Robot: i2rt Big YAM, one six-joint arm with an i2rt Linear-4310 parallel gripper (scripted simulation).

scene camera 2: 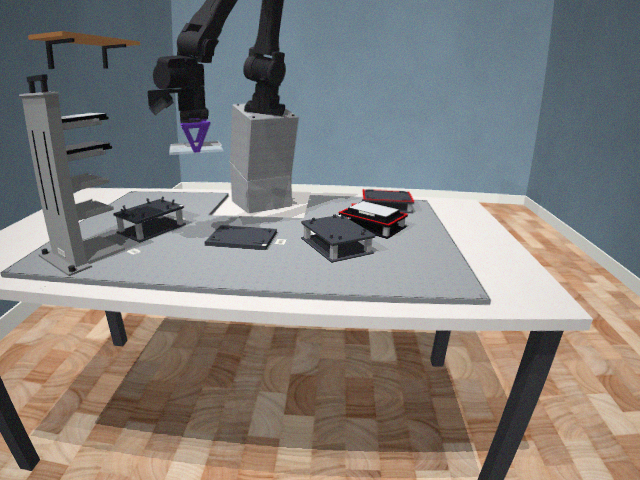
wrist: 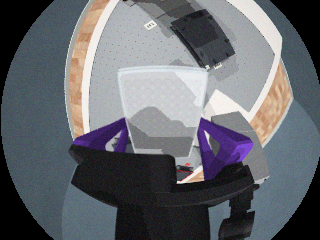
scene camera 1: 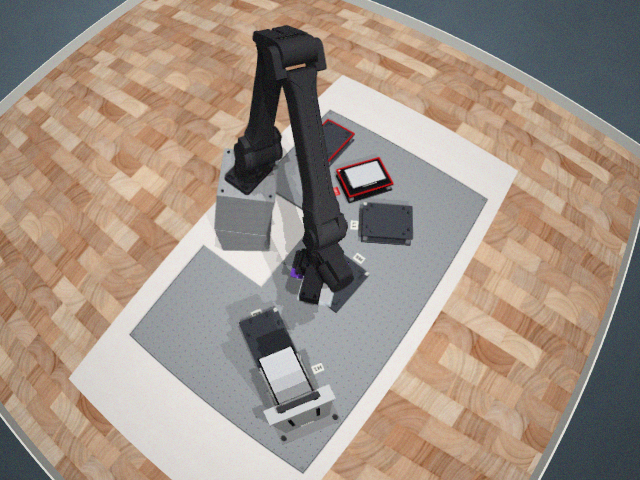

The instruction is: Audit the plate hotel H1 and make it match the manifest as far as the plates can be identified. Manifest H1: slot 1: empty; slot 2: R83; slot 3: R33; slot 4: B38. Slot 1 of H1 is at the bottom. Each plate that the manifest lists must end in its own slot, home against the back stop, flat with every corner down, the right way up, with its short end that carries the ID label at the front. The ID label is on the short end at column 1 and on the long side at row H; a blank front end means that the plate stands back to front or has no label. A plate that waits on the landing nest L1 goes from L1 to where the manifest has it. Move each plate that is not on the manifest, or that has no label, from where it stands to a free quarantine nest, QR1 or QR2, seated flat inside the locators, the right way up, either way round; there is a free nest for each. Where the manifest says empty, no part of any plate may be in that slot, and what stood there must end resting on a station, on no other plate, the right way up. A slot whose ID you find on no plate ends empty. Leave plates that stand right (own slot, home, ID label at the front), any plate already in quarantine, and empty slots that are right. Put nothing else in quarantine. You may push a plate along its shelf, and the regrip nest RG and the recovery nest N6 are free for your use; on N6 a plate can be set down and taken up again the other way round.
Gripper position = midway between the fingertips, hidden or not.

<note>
I see my gripper (scene camera 2: 196, 149) and a white plate (wrist: 162, 104).
</note>
